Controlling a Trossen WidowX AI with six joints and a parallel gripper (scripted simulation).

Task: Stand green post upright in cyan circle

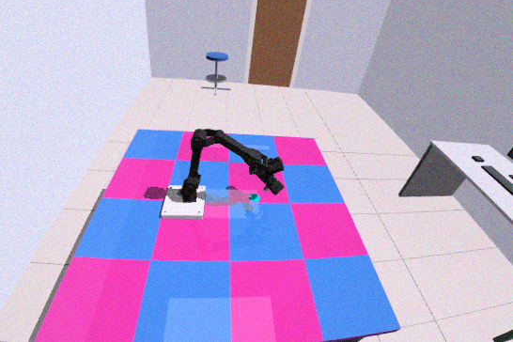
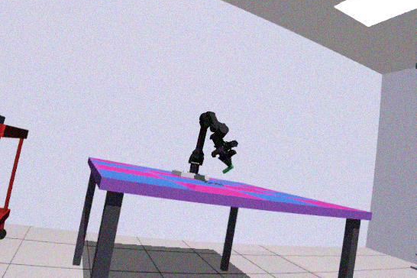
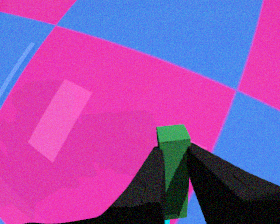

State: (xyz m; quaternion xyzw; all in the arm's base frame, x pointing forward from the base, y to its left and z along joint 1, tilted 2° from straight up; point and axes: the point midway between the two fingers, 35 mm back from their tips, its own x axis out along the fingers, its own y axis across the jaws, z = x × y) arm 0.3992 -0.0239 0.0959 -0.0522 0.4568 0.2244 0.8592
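Now: gripper tip 110 mm above the cyan circle and 80 mm past it. Round my gripper tip: green post (10 mm to the right, 10 mm below, 10 mm behind).
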